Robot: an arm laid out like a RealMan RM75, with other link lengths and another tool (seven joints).
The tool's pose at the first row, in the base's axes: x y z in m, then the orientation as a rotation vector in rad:
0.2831 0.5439 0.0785 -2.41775 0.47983 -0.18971
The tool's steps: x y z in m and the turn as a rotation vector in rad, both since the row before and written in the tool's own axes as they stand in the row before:
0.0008 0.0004 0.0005 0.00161 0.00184 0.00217
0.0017 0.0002 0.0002 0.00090 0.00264 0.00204
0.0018 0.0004 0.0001 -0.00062 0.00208 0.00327
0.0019 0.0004 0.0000 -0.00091 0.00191 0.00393
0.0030 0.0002 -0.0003 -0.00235 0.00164 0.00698
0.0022 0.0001 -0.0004 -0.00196 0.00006 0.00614
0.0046 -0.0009 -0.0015 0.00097 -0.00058 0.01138
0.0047 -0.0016 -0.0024 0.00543 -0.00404 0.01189
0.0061 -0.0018 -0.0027 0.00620 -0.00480 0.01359
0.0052 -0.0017 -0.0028 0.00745 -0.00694 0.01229
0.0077 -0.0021 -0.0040 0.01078 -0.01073 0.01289
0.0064 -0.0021 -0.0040 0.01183 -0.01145 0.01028
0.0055 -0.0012 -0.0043 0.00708 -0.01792 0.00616
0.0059 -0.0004 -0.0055 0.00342 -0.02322 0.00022
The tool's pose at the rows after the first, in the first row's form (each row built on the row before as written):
0.2838 0.5436 0.0779 -2.41559 0.48294 -0.19133
0.2854 0.5429 0.0776 -2.41416 0.48640 -0.19383
0.2870 0.5420 0.0773 -2.41385 0.49139 -0.19481
0.2886 0.5410 0.0771 -2.41362 0.49715 -0.19524
0.2912 0.5395 0.0772 -2.41387 0.50675 -0.19373
0.2931 0.5383 0.0775 -2.41394 0.51455 -0.19074
0.2972 0.5362 0.0793 -2.40954 0.52770 -0.18533
0.3014 0.5340 0.0822 -2.40050 0.53890 -0.17650
0.3068 0.5311 0.0854 -2.39009 0.55155 -0.16622
0.3114 0.5284 0.0885 -2.37871 0.56133 -0.15427
0.3181 0.5241 0.0926 -2.36366 0.56928 -0.13840
0.3236 0.5203 0.0966 -2.34829 0.57354 -0.12320
0.3279 0.5160 0.1002 -2.33830 0.57067 -0.10111
0.3321 0.5103 0.1040 -2.33310 0.55889 -0.07468

